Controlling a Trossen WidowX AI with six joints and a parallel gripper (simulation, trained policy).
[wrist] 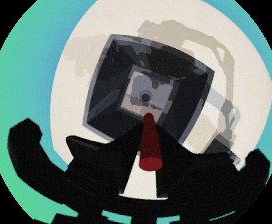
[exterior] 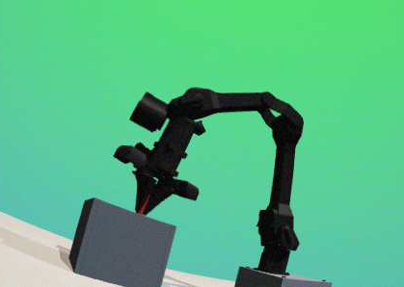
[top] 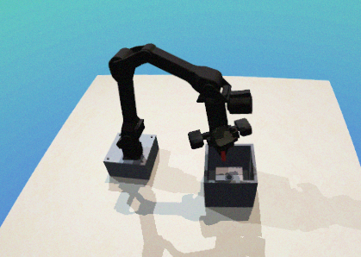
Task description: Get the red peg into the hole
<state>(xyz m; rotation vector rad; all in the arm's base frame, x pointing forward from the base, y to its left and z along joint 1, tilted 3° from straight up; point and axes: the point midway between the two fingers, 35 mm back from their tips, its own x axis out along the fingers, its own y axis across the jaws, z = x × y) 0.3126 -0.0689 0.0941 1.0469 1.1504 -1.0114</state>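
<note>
Right now the red peg is 20 mm above my gripper tip. The rest, counted from my gripper tip: light grey plate 20 mm ahead, 30 mm to the right, 100 mm below.
</note>
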